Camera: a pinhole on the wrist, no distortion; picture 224 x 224 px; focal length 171.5 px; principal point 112.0 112.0 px. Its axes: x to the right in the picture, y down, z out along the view. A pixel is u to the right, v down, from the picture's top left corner.
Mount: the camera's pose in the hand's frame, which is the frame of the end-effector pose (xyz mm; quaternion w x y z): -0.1 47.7 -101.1 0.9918 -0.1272 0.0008 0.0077
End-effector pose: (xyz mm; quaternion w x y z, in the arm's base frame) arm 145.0 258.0 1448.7 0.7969 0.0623 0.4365 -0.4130
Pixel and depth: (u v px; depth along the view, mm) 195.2 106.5 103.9
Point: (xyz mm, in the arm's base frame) 210.0 274.1 1392.5
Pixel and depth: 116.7 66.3 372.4
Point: 364.0 150.2 1601.9
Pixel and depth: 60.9 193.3 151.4
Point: 260.0 374.1 1459.7
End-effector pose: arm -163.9 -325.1 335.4 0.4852 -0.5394 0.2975 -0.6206
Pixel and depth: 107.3 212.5 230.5
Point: -13.6 -386.9 142.2
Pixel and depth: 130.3 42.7 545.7
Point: 293.9 -297.8 499.2
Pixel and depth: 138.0 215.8 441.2
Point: 204.5 -490.3 47.9
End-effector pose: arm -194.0 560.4 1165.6 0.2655 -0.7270 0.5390 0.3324
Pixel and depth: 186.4 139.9 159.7
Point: -299.2 521.6 1079.8
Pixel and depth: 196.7 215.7 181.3
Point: -378.6 485.8 1063.0
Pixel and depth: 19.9 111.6 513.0
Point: -491.8 975.2 1120.0
